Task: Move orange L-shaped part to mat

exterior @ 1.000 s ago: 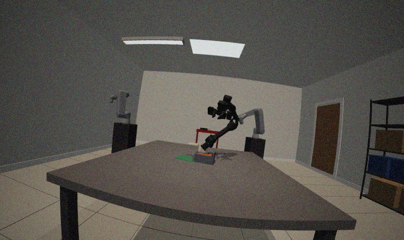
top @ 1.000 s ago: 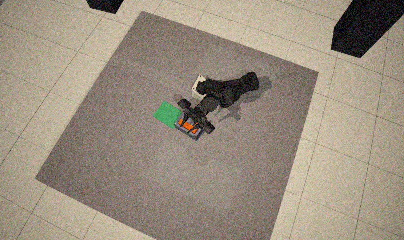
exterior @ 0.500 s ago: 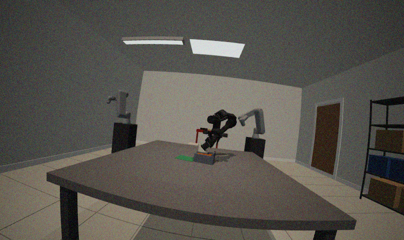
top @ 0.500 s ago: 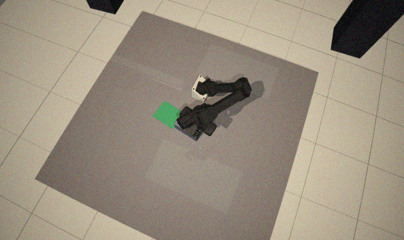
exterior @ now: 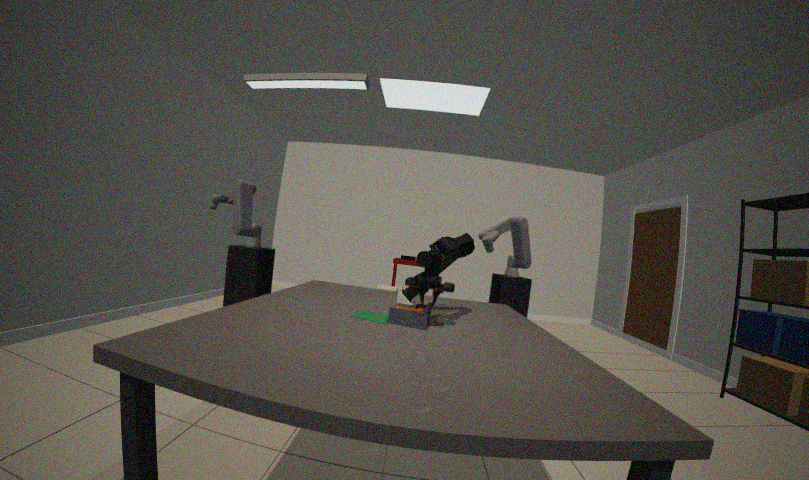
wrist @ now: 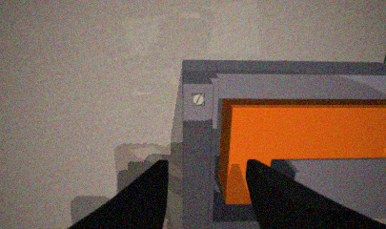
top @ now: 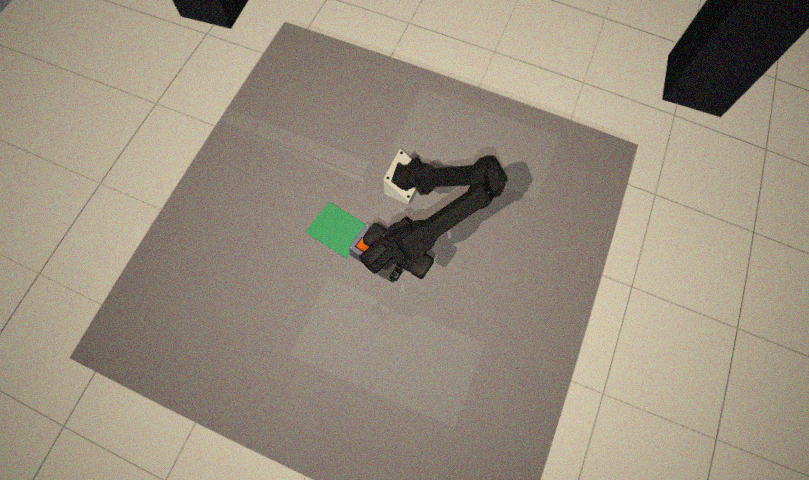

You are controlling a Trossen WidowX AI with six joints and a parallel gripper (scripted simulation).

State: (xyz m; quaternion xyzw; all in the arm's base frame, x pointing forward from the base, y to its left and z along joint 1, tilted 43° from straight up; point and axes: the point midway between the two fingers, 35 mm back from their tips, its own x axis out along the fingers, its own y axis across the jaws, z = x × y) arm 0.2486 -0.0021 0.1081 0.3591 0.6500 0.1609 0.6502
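Now: the orange L-shaped part 50 mm to the right of my gripper tip, 30 mm below it and 20 mm behind it. Round my gripper tip: green mat: 210 mm to the right, 100 mm below, 60 mm behind.
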